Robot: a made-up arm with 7 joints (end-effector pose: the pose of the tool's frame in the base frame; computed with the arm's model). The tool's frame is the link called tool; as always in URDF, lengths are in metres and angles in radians.
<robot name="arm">
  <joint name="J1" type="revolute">
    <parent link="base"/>
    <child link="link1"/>
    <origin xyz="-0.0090 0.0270 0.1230" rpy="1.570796 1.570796 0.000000"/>
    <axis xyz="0 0 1"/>
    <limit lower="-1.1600" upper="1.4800"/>
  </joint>
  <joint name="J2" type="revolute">
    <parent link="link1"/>
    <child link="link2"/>
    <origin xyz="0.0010 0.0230 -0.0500" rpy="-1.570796 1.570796 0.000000"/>
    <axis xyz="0 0 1"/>
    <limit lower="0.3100" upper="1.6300"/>
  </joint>
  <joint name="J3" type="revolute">
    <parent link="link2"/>
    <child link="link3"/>
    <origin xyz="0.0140 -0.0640 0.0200" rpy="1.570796 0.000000 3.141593"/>
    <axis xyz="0 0 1"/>
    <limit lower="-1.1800" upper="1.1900"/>
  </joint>
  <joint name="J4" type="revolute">
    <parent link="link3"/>
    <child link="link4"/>
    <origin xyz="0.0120 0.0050 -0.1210" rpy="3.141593 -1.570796 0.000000"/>
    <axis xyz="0 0 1"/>
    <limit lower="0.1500" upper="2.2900"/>
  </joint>
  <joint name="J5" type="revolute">
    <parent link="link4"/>
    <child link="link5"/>
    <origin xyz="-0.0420 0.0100 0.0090" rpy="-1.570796 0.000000 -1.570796"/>
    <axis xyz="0 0 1"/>
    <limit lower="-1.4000" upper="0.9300"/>
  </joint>
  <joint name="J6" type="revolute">
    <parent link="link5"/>
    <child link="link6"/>
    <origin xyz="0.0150 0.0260 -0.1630" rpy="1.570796 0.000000 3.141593"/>
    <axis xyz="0 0 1"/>
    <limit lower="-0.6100" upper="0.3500"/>
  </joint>
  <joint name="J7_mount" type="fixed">
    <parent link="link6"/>
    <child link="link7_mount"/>
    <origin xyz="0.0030 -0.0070 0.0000"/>
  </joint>
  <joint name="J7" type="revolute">
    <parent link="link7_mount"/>
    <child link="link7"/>
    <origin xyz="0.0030 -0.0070 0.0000" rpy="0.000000 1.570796 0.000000"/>
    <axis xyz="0 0 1"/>
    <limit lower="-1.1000" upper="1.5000"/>
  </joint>
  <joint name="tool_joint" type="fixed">
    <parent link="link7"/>
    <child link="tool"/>
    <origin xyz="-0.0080 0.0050 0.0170" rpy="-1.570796 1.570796 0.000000"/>
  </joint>
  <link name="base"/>
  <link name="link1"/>
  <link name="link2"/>
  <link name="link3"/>
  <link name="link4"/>
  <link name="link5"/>
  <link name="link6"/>
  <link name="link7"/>
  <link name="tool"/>
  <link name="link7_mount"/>
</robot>
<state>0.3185 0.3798 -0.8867 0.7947 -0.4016 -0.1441 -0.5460</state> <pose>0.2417 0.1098 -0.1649 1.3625 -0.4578 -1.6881</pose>
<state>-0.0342 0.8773 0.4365 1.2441 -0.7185 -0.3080 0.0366</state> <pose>0.2251 0.3389 0.0426 1.6220 -0.0335 -1.3541</pose>
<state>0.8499 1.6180 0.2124 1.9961 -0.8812 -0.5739 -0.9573</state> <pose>0.1077 0.1596 0.3423 -2.2138 1.2456 -0.7830</pose>
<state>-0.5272 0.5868 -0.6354 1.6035 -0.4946 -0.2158 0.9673</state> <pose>0.0898 0.0781 -0.1771 -0.2770 -0.8331 -1.7398</pose>
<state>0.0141 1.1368 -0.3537 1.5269 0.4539 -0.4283 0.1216</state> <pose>0.2524 0.2544 -0.0183 1.4786 -0.9383 -1.9683</pose>
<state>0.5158 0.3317 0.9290 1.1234 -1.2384 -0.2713 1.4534</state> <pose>0.2459 0.3406 0.0455 0.4091 -0.4992 -0.9725</pose>
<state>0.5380 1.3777 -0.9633 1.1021 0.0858 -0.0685 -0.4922</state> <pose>0.2219 0.3448 0.0407 1.6207 -0.0734 -1.2696</pose>
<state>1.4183 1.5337 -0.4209 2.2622 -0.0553 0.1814 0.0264</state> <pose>0.0721 0.1398 0.3238 2.5105 0.4488 -1.8525</pose>
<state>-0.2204 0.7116 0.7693 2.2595 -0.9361 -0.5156 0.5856</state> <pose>0.1669 0.1917 0.1509 1.5961 0.6032 -1.7531</pose>
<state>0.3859 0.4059 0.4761 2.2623 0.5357 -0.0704 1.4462</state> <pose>0.2013 0.2024 0.1901 1.7373 -0.3047 -3.0571</pose>
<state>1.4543 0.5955 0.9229 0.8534 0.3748 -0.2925 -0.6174</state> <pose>0.2160 0.3853 0.2282 -1.4372 -0.0591 -3.0769</pose>
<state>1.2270 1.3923 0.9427 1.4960 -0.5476 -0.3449 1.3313</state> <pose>-0.1103 0.3062 0.3470 2.2471 -0.0997 -1.1405</pose>
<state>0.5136 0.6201 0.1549 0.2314 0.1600 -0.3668 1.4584</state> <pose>0.2232 0.3439 -0.1141 -0.5682 -1.1667 -0.2672</pose>
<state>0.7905 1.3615 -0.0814 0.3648 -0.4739 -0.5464 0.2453</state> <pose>0.1342 0.4658 0.1722 1.5418 -0.1638 -0.9991</pose>
